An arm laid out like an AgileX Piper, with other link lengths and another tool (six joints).
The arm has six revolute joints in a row. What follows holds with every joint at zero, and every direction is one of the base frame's. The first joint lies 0.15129 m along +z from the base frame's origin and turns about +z. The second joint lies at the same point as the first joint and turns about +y. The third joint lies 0.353 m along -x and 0.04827 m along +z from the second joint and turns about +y. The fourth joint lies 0.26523 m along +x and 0.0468 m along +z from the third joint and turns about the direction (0.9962, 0, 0.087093). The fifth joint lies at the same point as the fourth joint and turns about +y. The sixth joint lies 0.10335 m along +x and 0.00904 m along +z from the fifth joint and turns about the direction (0.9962, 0, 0.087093). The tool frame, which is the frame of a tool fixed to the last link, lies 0.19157 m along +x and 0.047 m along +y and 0.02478 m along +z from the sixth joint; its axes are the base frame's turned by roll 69.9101, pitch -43.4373 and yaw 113.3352 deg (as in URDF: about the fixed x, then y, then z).
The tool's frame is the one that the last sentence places.
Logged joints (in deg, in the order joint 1, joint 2, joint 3, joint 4, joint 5, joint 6), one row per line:
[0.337, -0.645, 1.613, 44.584, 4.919, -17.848]
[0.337, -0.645, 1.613, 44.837, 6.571, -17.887]
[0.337, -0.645, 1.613, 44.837, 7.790, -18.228]
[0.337, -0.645, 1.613, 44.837, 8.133, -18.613]
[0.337, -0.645, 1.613, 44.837, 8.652, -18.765]
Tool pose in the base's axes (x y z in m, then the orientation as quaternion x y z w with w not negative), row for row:
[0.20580, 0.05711, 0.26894, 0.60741, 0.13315, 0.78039, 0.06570]
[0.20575, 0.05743, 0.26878, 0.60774, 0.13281, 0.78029, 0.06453]
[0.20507, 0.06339, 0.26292, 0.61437, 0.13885, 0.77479, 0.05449]
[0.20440, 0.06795, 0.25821, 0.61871, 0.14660, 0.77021, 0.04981]
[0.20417, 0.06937, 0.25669, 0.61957, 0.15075, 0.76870, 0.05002]
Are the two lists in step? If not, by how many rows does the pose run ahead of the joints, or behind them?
The pose runs 1 row behind the joints: the pose in row i belongs to the joints in row i - 1.
